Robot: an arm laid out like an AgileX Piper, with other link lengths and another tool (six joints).
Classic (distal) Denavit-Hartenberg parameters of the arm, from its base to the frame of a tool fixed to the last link. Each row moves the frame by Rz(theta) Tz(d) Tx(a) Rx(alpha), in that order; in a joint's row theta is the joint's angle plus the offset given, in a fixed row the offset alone. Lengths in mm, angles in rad.
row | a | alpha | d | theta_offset
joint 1 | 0 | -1.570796 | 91.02 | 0
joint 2 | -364.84 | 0 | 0 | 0.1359
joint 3 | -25.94 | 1.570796 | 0 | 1.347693
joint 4 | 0 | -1.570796 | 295.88 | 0
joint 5 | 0 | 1.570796 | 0 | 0
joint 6 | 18.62 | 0.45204 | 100.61 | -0.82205
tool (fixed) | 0 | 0 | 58.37 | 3.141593
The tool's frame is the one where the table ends.
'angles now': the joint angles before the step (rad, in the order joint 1, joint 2, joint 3, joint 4, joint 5, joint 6). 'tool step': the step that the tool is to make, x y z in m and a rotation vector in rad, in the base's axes. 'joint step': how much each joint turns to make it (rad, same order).
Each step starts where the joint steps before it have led.
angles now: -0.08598 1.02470 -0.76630 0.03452 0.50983 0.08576
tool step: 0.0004 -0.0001 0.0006 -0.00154 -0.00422 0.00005
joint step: 0.00026 -0.00002 -0.00013 -0.00160 -0.00420 0.00055
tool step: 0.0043 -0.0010 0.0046 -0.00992 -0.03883 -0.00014
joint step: -0.00006 0.00243 0.00031 -0.00635 -0.04230 -0.00012
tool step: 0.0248 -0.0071 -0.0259 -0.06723 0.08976 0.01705
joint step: -0.00032 0.10835 -0.00009 -0.07717 -0.02454 0.00056
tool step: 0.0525 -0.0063 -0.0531 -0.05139 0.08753 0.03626
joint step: 0.00005 0.22051 -0.00562 -0.06823 -0.13247 0.00003
